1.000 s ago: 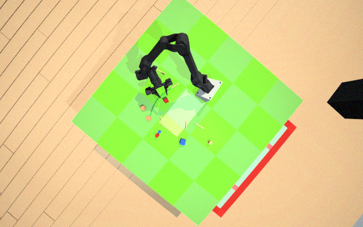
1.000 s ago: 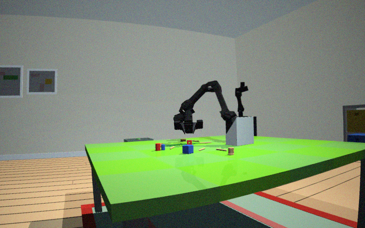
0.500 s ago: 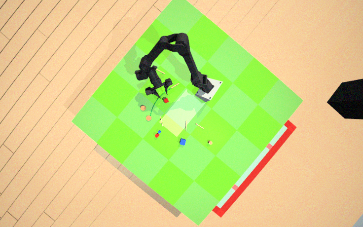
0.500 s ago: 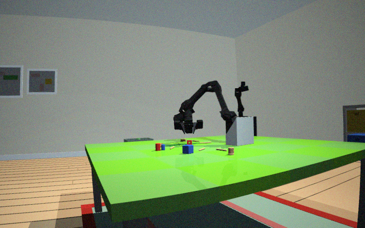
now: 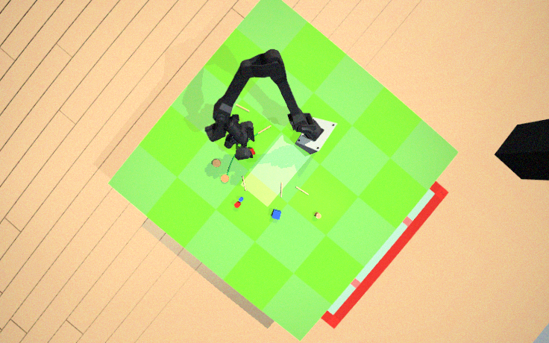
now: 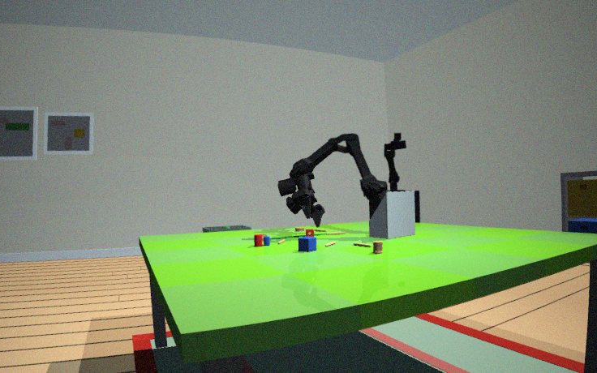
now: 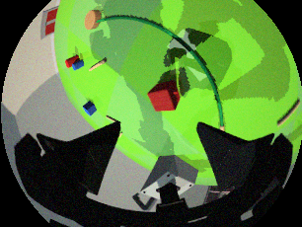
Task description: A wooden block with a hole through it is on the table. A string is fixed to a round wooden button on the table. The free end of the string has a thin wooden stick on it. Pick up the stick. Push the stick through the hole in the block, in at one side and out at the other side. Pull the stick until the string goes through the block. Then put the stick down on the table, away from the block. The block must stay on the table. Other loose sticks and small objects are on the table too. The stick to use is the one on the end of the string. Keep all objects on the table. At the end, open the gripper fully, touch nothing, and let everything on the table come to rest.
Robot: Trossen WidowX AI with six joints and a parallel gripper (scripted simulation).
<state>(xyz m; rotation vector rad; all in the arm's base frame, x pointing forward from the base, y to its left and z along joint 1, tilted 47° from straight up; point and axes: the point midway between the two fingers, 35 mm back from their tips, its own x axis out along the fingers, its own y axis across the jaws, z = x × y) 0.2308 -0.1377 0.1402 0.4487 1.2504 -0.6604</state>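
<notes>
Right now the red block is 1 cm ahead of my gripper tip and 4 cm below it. The rest, counted from my gripper tip: red cylinder (26 cm ahead, 11 cm to the left, 4 cm below); then thin wooden stick (10 cm behind, 3 cm to the right, 5 cm below); then round wooden button (20 cm ahead, 2 cm to the right, 5 cm below).
</notes>
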